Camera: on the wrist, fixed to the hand. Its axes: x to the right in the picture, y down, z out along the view.
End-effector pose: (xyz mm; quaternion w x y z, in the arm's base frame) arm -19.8 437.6 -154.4 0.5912 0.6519 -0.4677 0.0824
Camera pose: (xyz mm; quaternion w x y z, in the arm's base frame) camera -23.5 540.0 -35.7 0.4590 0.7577 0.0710 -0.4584
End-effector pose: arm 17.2 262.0 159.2 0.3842 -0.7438 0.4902 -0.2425
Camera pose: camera -114.9 178.1 148.7 0.1015 -0.9126 -0.2131 -0.3339
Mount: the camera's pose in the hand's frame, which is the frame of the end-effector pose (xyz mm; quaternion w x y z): 23.9 99.0 -119.3 0.6943 -0.0598 -0.1046 -0.7095
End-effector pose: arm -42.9 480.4 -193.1 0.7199 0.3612 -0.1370 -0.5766
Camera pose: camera 109.8 508.7 -214.9 0.0980 0.2446 0.1203 -0.9571
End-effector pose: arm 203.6 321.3 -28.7 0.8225 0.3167 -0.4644 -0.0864
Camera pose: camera 299.5 441.1 3.9 0.4801 0.4912 -0.1786 -0.7045
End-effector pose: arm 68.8 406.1 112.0 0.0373 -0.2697 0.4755 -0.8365
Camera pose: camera -28.8 437.0 -6.8 0.5340 0.6144 -0.1849 0.5506
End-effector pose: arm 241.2 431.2 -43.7 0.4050 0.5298 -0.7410 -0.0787
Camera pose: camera 248.7 490.4 101.4 0.1795 0.8612 -0.1762 -0.4417
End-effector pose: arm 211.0 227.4 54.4 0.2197 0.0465 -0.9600 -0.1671
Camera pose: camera 240.1 280.7 199.0 0.0637 -0.6828 0.6466 0.3342
